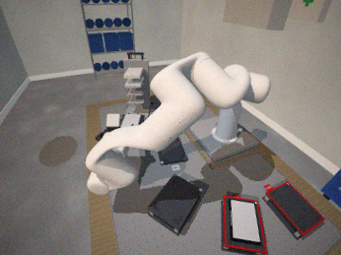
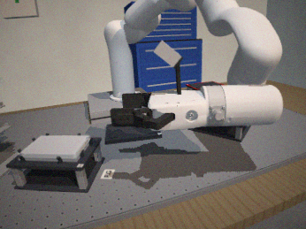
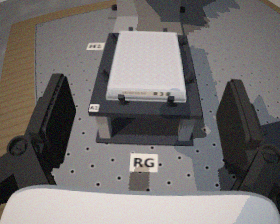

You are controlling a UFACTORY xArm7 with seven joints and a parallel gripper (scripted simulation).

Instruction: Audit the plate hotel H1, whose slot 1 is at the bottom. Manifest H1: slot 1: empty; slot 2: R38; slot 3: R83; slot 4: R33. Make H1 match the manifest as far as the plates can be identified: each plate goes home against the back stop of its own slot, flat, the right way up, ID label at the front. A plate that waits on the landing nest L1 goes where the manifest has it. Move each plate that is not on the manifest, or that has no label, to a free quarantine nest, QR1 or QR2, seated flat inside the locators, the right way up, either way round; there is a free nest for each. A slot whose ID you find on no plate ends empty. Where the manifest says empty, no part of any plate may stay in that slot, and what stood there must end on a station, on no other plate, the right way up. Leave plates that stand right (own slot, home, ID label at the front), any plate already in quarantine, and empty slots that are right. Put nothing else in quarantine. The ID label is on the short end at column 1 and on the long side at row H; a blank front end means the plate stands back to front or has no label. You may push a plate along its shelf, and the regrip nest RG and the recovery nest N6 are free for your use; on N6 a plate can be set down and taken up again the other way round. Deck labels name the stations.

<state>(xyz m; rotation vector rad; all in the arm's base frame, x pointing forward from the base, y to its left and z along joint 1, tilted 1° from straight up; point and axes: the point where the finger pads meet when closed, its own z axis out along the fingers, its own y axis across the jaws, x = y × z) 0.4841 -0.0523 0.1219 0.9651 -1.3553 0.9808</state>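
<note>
Right now the white well plate is 50 mm behind my hand, 150 mm to the right of it and 80 mm below it. Round my hand: deck label H1 (300 mm to the right, 150 mm below); raised regrip nest RG (50 mm behind, 150 mm to the right, 100 mm below); RG label (20 mm behind, 50 mm to the right, 150 mm below).
</note>
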